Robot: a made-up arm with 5 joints.
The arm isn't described. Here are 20 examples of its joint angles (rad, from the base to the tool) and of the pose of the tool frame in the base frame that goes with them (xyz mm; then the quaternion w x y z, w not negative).
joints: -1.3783 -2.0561 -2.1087 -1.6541 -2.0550
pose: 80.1 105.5 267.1 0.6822 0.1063 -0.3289 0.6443
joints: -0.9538 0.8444 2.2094 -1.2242 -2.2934
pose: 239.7 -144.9 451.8 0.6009 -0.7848 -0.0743 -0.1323
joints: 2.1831 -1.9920 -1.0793 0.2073 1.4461
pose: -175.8 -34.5 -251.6 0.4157 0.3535 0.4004 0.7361
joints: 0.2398 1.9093 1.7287 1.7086 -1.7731
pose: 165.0 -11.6 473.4 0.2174 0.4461 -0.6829 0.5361
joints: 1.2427 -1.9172 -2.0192 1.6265 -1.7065
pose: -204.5 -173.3 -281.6 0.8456 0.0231 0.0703 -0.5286
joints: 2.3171 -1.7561 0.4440 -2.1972 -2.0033
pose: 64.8 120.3 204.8 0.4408 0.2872 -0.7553 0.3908
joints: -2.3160 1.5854 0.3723 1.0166 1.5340
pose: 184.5 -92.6 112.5 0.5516 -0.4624 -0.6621 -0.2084
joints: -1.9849 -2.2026 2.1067 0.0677 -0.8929
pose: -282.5 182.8 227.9 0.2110 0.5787 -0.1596 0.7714
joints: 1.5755 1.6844 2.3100 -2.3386 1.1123
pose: 118.9 -96.7 -187.7 0.3856 0.4679 -0.1287 0.7847
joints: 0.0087 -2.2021 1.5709 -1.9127 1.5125
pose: -215.9 -286.8 70.3 0.7381 -0.5214 -0.3537 -0.2411
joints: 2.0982 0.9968 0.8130 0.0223 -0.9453
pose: 391.0 71.8 -7.8 0.4593 0.7508 -0.2885 -0.3771
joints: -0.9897 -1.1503 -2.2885 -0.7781 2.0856
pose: -262.6 -198.2 283.7 0.7224 -0.0367 0.5599 -0.4041
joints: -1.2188 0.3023 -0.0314 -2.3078 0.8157
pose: 271.4 -8.2 206.1 0.4264 0.1839 -0.7771 0.4249
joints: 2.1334 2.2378 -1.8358 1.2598 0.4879
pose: 73.9 10.5 -343.1 0.8389 0.0928 0.0080 -0.5363
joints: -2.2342 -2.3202 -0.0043 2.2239 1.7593
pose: 114.3 26.0 92.8 0.7086 -0.1102 -0.6615 0.2193
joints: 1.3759 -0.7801 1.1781 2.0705 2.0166
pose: 198.8 85.0 159.6 0.0883 -0.5976 0.7723 0.1964
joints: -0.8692 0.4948 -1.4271 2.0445 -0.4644
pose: 130.1 -274.5 368.8 0.2315 -0.6439 0.7292 0.0068
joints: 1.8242 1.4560 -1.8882 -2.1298 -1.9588
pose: -10.8 69.1 -49.3 0.1750 0.7581 0.5835 0.2328
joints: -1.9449 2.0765 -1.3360 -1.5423 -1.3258
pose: 54.0 73.1 83.9 0.7838 -0.0876 -0.0128 -0.6146
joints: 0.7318 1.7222 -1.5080 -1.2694 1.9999
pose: 329.2 -49.0 73.8 0.3626 0.7050 -0.6000 0.1069
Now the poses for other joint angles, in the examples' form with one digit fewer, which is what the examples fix.
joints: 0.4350 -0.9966 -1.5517 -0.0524 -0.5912
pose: -174 -37 -123 0.329 0.513 0.038 0.792
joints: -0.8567 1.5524 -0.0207 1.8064 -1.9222
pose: 241 -98 12 0.558 -0.147 0.411 0.705
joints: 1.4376 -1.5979 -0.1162 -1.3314 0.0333
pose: -134 148 -43 0.708 0.693 0.107 0.080
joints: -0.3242 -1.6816 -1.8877 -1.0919 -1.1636
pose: -71 -8 178 0.505 0.686 -0.221 0.474
